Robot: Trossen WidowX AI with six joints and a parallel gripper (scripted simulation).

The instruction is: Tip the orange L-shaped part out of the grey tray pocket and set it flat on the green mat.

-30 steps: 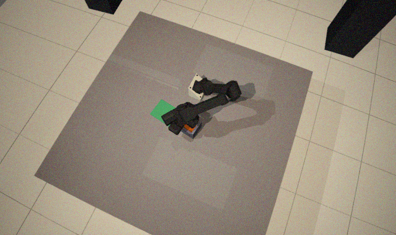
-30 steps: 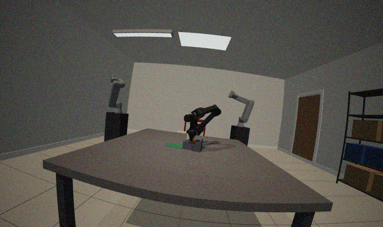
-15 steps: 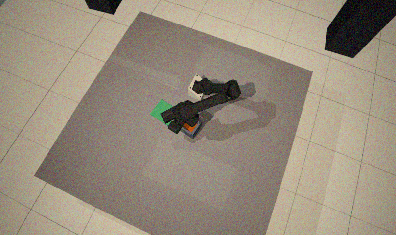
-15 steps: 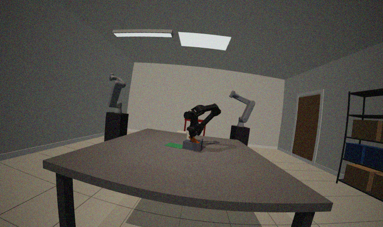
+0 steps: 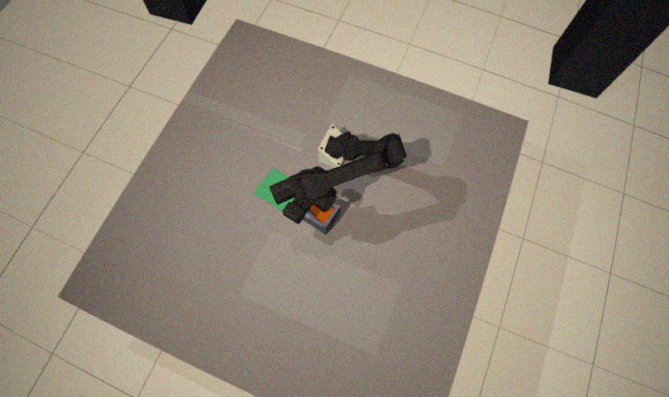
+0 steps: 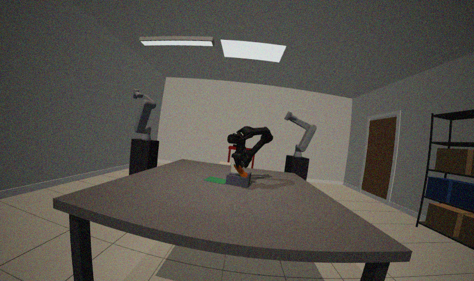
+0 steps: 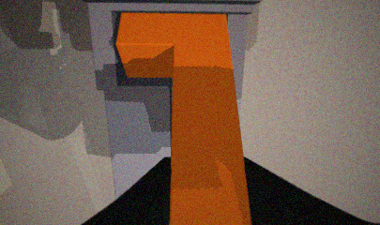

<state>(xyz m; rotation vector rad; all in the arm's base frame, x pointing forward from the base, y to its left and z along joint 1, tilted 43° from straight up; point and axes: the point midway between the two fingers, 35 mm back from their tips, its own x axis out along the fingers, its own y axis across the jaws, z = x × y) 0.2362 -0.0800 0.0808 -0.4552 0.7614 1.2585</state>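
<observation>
Right now the green mat is 140 mm to the right of my gripper tip, 130 mm below it and 50 mm behind it. Round my gripper tip: orange L-shaped part (30 mm to the left, 30 mm below, 10 mm behind).
</observation>
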